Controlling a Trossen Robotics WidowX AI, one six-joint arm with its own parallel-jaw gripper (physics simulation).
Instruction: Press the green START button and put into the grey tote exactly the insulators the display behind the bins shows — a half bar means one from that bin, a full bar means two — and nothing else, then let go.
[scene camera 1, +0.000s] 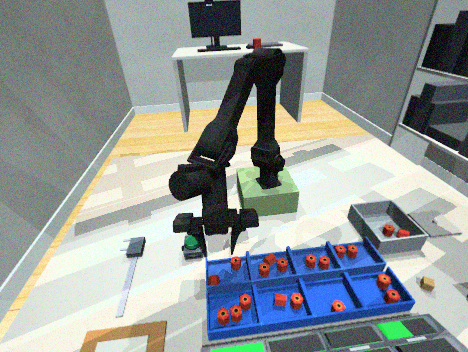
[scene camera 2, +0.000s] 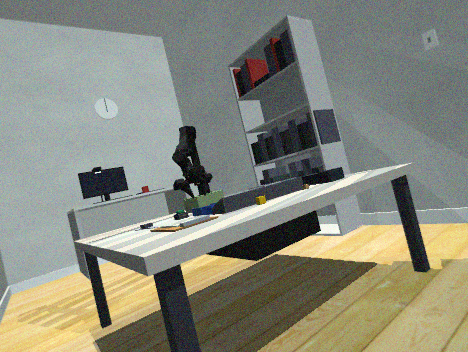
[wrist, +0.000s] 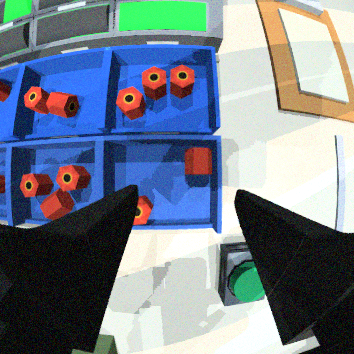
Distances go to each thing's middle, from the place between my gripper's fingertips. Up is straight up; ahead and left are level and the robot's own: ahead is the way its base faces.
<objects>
The grey hand tool (scene camera 1: 136, 245) is 10 cm behind my hand, 23 cm to the right of it and 7 cm below it. From my hand the other things lie so: wooden board (wrist: 288, 97) (16 cm ahead, 25 cm to the right, 7 cm below); display (scene camera 2: 231, 203) (25 cm ahead, 13 cm to the left, 5 cm below).
</objects>
